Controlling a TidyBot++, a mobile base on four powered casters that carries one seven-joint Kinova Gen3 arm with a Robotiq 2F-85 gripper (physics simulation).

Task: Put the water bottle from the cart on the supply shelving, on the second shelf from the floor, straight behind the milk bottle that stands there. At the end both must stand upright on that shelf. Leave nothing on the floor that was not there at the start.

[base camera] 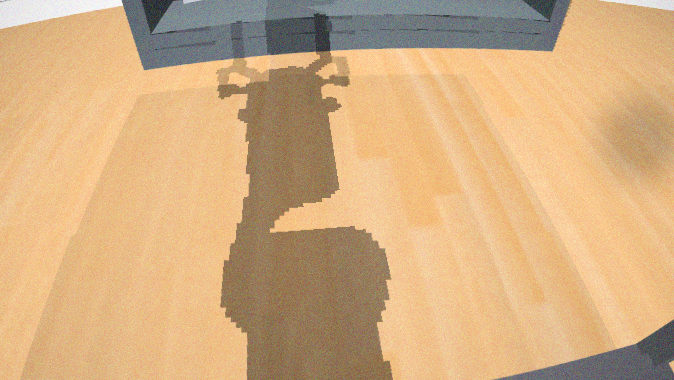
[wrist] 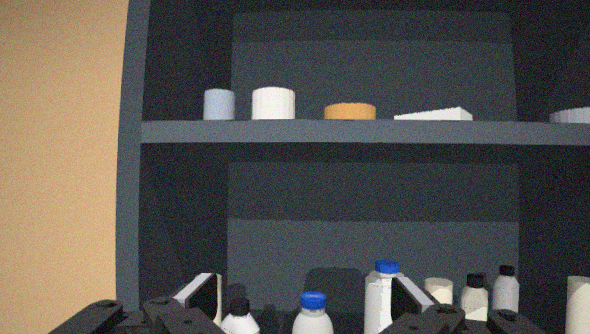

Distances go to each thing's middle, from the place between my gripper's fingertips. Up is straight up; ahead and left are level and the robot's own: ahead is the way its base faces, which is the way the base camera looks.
My hand is 420 mm short of the orange cylinder (wrist: 343,110), 170 mm below it and 50 mm to the left of it.
